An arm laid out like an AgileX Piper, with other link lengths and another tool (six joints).
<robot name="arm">
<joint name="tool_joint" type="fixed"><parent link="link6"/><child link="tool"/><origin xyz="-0.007 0.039 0.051" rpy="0.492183 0 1.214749"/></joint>
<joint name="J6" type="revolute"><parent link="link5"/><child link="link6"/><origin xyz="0 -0.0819 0" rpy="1.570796 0 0"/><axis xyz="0 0 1"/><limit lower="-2.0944" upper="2.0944"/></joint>
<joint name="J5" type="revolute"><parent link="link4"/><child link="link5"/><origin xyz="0 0 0" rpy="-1.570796 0 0"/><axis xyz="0 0 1"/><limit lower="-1.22" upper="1.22"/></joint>
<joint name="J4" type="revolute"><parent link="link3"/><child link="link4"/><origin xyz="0.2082 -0.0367 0" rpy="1.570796 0 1.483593"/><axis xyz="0 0 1"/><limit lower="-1.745" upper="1.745"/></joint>
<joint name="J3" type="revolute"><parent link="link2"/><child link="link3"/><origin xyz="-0.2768 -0.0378 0"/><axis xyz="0 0 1"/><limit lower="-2.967" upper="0"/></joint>
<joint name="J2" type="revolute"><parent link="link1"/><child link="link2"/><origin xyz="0 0 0" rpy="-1.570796 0 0"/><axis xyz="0 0 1"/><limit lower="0" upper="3.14"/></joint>
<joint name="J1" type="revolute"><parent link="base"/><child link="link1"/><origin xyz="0 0 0.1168"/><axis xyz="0 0 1"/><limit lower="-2.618" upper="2.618"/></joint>
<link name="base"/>
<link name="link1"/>
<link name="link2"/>
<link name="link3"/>
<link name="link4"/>
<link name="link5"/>
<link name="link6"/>
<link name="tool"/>
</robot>
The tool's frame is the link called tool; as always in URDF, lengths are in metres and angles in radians.
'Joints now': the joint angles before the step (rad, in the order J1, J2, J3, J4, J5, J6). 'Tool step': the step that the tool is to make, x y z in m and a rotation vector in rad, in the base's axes. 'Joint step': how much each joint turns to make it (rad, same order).
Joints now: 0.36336 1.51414 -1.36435 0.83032 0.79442 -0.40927
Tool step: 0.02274 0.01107 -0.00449 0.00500 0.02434 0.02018
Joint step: -0.00001 0.10179 -0.09974 0.01204 0.02827 -0.00004
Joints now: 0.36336 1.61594 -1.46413 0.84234 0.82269 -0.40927
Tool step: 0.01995 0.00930 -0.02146 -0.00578 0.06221 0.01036
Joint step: -0.00001 0.09538 -0.03671 0.02178 0.00997 -0.00905
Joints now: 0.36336 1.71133 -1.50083 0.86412 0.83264 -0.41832
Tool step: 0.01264 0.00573 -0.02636 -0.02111 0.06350 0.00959
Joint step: 0.00000 0.07292 0.00006 0.01132 0.00363 -0.01495
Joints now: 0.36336 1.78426 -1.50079 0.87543 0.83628 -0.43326
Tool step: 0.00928 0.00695 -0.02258 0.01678 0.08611 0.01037
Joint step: -0.00001 0.07107 -0.00001 0.05164 0.01842 -0.01354
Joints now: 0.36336 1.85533 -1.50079 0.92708 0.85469 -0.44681
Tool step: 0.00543 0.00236 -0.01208 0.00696 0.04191 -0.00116
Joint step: -0.00241 0.03672 0.00003 0.02384 0.00581 -0.00565
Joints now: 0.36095 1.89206 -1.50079 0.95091 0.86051 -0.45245
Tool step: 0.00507 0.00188 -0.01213 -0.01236 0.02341 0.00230
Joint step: 0.00000 0.03397 -0.00608 -0.00214 0.00000 -0.00262
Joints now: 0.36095 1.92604 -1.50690 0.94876 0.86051 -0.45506
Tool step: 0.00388 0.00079 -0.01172 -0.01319 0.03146 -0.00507
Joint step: -0.00071 0.02778 0.00001 -0.00636 0.00001 0.01023
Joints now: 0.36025 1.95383 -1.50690 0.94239 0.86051 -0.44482
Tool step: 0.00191 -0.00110 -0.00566 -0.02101 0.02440 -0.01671
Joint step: -0.00001 0.00750 0.00000 -0.03018 -0.00200 0.03948
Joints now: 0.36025 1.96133 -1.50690 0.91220 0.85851 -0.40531
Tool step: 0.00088 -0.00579 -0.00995 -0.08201 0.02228 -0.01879
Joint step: -0.00001 0.00002 -0.00177 -0.11500 0.00197 0.08787
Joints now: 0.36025 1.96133 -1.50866 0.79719 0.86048 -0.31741
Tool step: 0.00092 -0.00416 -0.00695 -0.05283 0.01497 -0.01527
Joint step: 0.00000 0.00164 -0.00002 -0.07284 0.00173 0.05690
